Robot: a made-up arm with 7 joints.
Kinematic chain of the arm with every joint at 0, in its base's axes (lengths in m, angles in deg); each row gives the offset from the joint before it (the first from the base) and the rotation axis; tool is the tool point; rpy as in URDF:
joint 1: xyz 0 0 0.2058 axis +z
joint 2: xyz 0 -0.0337 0.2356 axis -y
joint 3: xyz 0 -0.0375 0.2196 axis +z
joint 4: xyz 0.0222 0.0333 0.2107 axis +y
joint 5: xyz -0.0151 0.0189 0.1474 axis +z
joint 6: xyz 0 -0.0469 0.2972 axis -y
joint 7: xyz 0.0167 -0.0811 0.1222 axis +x
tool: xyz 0 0 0 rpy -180 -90 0
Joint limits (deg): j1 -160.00..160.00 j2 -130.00..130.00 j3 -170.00..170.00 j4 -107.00..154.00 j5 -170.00..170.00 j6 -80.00..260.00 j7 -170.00..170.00
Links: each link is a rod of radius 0.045 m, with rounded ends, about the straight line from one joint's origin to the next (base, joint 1, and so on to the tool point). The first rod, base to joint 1, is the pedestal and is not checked.
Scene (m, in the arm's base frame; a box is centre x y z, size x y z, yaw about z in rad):
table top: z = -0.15
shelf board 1: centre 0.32 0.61 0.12 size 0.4 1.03 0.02 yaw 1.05
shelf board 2: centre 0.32 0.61 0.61 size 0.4 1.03 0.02 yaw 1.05
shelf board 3: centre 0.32 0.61 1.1 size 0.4 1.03 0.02 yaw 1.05
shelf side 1: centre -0.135 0.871 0.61 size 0.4 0.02 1 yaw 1.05
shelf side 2: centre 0.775 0.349 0.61 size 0.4 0.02 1 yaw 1.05
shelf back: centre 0.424 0.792 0.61 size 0.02 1.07 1 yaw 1.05
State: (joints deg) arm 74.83 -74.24 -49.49 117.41 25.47 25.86 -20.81
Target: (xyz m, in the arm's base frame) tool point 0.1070 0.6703 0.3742
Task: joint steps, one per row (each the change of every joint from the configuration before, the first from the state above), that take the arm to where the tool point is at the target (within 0.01 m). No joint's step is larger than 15 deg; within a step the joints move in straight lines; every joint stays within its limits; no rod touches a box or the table.
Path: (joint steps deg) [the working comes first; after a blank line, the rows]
Joints at the target: 116.66 -39.22 -26.28 104.69 22.92 29.92 -20.81
Straight joint move there: clear.

1: 13.94 11.67 7.74 -4.24 -0.85 1.35 0.00
2: 13.95 11.67 7.73 -4.24 -0.85 1.36 0.00
3: 13.94 11.68 7.74 -4.24 -0.85 1.35 0.00

